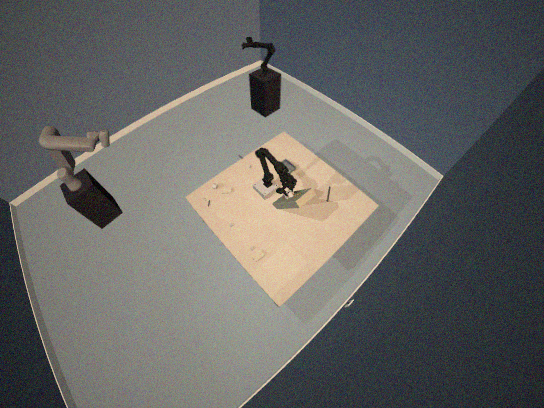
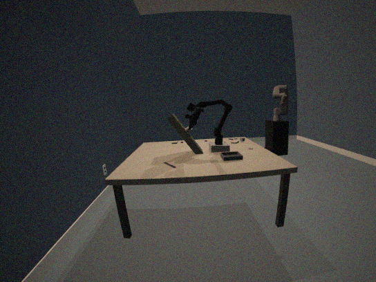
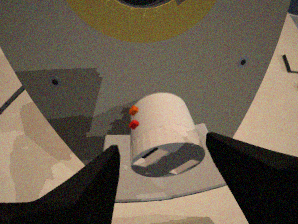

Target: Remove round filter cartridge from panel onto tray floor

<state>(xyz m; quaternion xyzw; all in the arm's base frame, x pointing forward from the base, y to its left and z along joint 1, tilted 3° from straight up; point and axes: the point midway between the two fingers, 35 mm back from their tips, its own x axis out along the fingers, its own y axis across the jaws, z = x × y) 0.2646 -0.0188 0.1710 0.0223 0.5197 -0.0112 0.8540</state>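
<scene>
My gripper tip is now 310 mm past the dark tray, 300 mm to the right of it and 200 mm above it. From my gripper tip the other things lie so: round grey filter cartridge right at my gripper tip.
</scene>
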